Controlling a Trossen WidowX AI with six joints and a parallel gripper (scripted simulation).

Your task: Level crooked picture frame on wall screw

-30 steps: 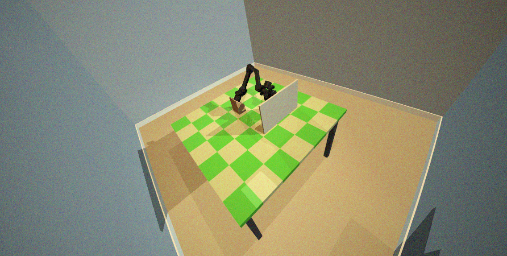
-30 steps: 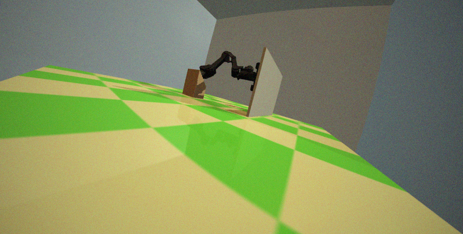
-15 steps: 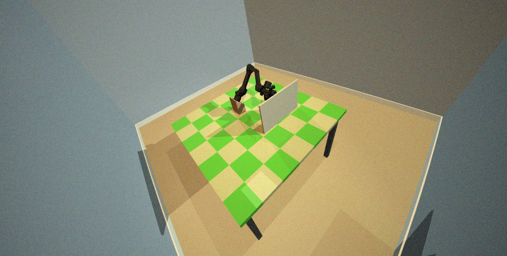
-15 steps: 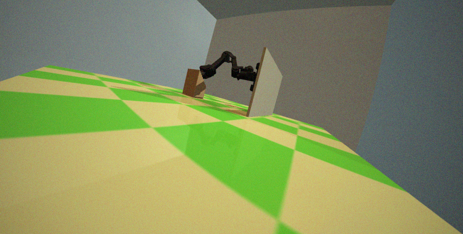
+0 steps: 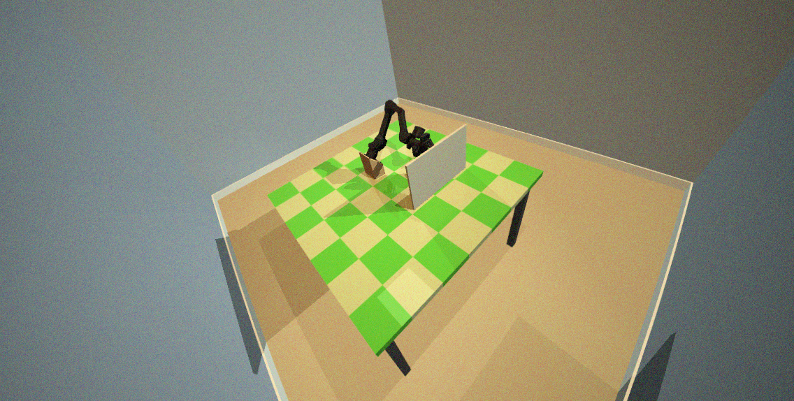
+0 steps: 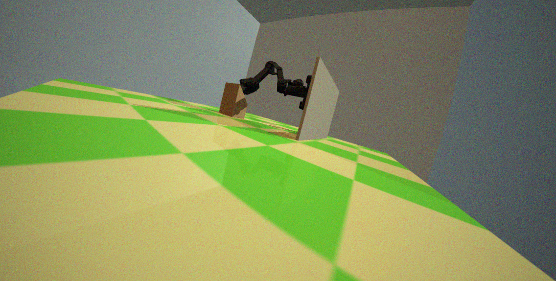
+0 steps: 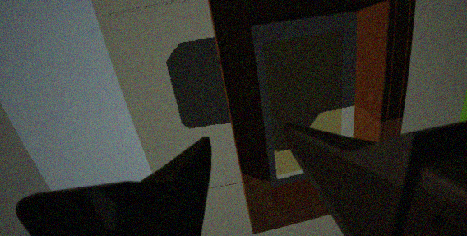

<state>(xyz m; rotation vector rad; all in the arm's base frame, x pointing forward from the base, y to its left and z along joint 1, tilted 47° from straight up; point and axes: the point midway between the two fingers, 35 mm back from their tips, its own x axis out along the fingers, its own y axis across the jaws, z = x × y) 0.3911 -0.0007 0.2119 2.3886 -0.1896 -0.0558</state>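
My gripper tip is now 50 mm above the picture frame and 20 mm short of it. The rest, counted from my gripper tip: wall panel: 70 mm below, 20 mm to the right, 20 mm ahead.
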